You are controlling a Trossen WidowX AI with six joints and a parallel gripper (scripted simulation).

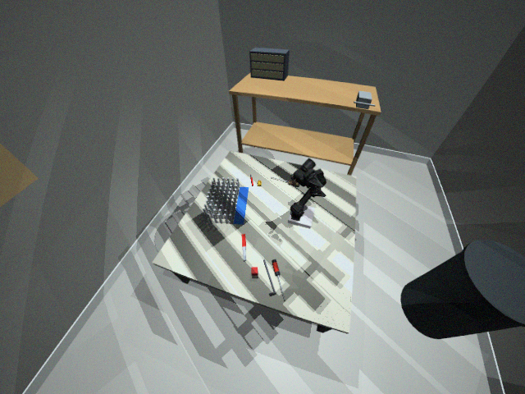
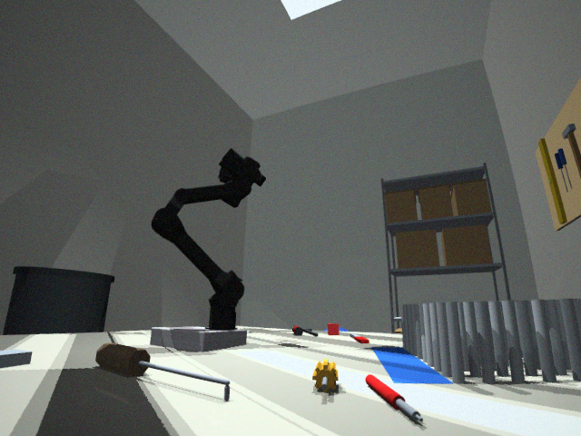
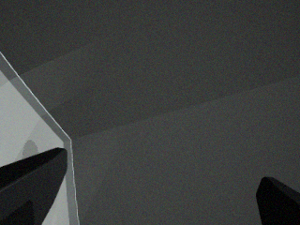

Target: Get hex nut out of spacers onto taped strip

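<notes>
The wooden-handled hook lies 32 cm ahead of my gripper tip, 54 cm to the right of it and 53 cm below it. Round my gripper tip: blue taped strip 57 cm ahead, 19 cm to the right, 54 cm below; yellow gear 50 cm ahead, 45 cm to the right, 53 cm below; red block 28 cm ahead, 31 cm to the left, 52 cm below.
</notes>
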